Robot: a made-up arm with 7 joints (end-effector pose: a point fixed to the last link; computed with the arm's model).
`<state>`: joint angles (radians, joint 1 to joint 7).
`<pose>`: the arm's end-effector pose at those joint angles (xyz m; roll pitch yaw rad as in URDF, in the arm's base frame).
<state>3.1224 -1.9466 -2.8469 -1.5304 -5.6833 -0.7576 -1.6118</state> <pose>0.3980 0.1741 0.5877 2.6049 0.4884 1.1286</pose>
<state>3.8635 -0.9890 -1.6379 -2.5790 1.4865 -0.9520 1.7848</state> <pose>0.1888 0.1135 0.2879 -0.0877 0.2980 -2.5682</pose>
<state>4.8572 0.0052 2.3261 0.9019 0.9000 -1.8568 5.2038</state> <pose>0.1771 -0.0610 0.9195 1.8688 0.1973 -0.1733</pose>
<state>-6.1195 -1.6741 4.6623 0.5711 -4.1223 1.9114 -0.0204</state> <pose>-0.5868 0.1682 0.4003 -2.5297 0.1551 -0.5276</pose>
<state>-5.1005 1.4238 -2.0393 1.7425 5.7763 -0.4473 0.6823</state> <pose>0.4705 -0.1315 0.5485 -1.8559 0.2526 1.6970</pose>
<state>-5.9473 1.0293 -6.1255 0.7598 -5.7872 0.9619 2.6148</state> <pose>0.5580 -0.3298 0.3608 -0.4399 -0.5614 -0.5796</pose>
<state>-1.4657 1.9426 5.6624 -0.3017 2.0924 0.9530 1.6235</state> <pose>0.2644 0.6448 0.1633 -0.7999 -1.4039 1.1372</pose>
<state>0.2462 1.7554 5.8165 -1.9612 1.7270 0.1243 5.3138</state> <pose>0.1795 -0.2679 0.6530 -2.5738 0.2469 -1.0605</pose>
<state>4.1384 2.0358 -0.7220 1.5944 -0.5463 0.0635 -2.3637</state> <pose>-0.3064 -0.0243 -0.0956 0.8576 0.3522 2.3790</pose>
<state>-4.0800 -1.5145 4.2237 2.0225 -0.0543 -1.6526 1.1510</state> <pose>0.4324 0.1193 0.2354 1.4820 -0.6772 -0.9288</pose>
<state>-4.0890 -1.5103 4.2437 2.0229 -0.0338 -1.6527 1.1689</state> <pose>0.4325 0.1226 0.2402 1.4695 -0.7096 -0.9029</pose>
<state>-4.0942 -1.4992 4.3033 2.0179 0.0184 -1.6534 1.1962</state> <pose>0.4366 0.1240 0.2552 1.4418 -0.7813 -0.8539</pose>
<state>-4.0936 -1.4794 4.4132 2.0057 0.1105 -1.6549 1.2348</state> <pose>0.4440 0.1223 0.2836 1.3769 -0.9019 -0.7661</pose>
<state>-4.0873 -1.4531 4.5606 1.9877 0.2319 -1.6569 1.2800</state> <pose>0.4511 0.1165 0.3226 1.2344 -1.0517 -0.6137</pose>
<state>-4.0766 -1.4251 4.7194 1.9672 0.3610 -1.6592 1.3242</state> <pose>0.4544 0.1072 0.3653 0.9532 -1.1878 -0.3450</pose>
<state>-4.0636 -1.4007 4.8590 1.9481 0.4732 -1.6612 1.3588</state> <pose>0.4535 0.0964 0.4032 0.5359 -1.2606 0.0413</pose>
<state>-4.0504 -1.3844 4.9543 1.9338 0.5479 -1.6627 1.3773</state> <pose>0.4509 0.0871 0.4292 0.1923 -1.2701 0.3512</pose>
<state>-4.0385 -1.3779 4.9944 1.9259 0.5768 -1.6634 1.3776</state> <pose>0.4502 0.0808 0.4405 0.0702 -1.2652 0.4514</pose>
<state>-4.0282 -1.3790 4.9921 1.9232 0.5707 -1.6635 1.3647</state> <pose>0.4518 0.0773 0.4403 0.1149 -1.2675 0.3990</pose>
